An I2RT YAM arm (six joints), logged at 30 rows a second.
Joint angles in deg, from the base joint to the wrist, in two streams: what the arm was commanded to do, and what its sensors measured. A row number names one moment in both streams.
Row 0, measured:
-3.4, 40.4, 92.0, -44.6, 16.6, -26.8
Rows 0 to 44, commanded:
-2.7, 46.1, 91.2, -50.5, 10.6, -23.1
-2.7, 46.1, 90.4, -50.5, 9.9, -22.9
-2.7, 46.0, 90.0, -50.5, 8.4, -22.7
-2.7, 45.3, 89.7, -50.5, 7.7, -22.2
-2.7, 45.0, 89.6, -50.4, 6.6, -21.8
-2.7, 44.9, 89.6, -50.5, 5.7, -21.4
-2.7, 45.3, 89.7, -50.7, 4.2, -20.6
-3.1, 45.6, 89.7, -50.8, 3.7, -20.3
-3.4, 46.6, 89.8, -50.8, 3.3, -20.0
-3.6, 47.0, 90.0, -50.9, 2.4, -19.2
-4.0, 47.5, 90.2, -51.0, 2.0, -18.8
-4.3, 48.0, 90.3, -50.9, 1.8, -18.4
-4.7, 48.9, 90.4, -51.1, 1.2, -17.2
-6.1, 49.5, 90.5, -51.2, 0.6, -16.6
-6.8, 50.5, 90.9, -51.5, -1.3, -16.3
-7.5, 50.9, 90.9, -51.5, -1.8, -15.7
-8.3, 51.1, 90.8, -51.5, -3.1, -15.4
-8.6, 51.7, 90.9, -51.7, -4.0, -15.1
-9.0, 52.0, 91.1, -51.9, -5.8, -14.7
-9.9, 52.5, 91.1, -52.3, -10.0, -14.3
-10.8, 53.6, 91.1, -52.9, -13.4, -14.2
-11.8, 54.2, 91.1, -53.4, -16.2, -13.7
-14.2, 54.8, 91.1, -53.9, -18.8, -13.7
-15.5, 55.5, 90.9, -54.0, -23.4, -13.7
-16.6, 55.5, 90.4, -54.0, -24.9, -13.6
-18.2, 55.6, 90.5, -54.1, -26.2, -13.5
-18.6, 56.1, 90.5, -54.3, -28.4, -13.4
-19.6, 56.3, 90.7, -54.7, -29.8, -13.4
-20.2, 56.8, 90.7, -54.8, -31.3, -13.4
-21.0, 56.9, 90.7, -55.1, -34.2, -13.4
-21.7, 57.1, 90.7, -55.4, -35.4, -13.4
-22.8, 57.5, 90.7, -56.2, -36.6, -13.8
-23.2, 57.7, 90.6, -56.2, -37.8, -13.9
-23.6, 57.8, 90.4, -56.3, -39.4, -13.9
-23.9, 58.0, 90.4, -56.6, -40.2, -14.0
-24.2, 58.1, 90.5, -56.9, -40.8, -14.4
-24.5, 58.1, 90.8, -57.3, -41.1, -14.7
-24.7, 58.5, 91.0, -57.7, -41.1, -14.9
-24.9, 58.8, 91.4, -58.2, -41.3, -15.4
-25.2, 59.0, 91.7, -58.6, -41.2, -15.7
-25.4, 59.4, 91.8, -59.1, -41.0, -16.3
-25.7, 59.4, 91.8, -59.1, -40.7, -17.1
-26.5, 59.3, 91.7, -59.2, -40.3, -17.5
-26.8, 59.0, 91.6, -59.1, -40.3, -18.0
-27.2, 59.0, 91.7, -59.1, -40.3, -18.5
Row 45, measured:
-26.1, 59.4, 89.9, -58.1, -38.9, -16.4
